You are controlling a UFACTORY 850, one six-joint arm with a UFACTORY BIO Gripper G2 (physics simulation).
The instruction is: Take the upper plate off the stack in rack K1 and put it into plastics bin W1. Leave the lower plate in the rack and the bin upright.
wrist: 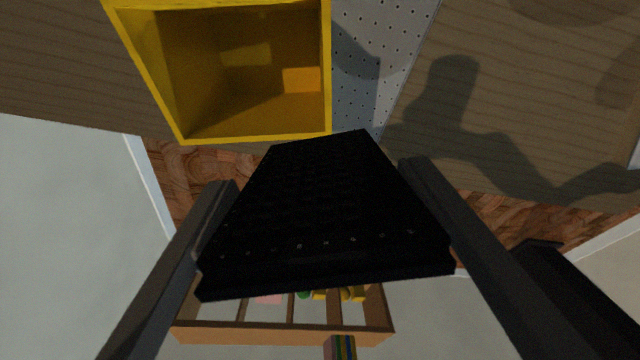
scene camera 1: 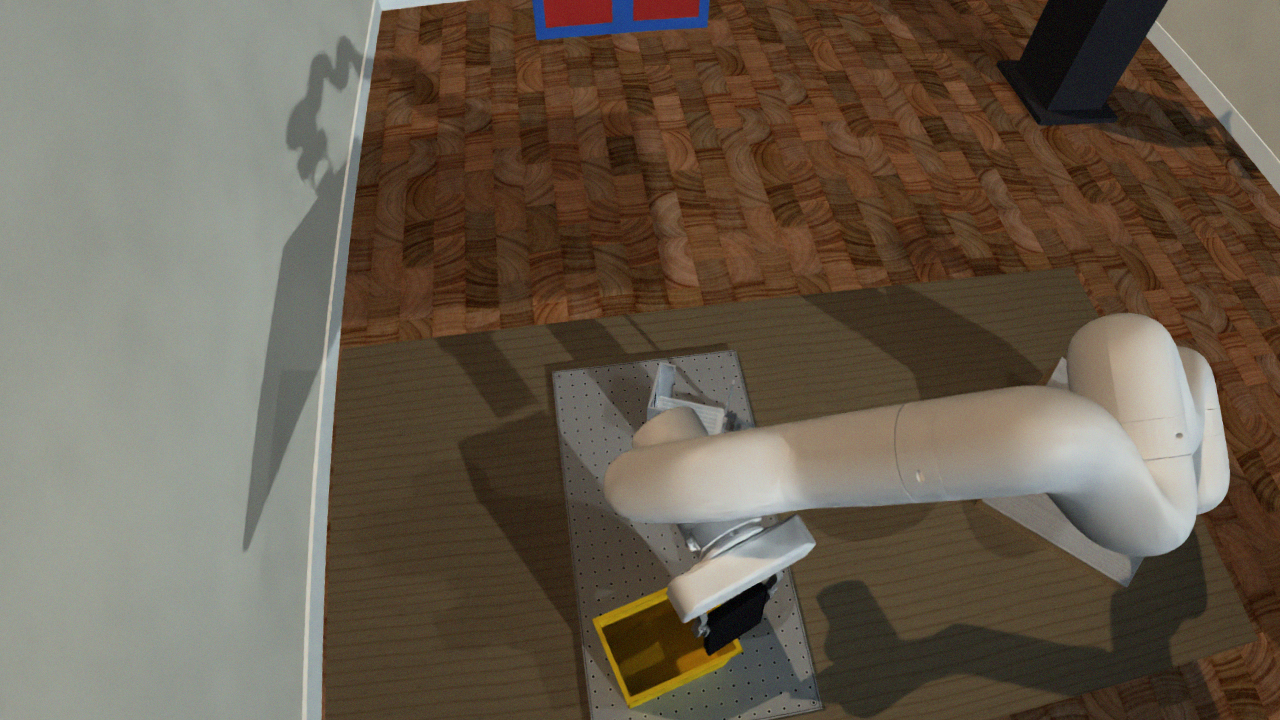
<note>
I see my gripper, a yellow bin W1, a black well plate and a pale plate.
My gripper also shows in the wrist view.
</note>
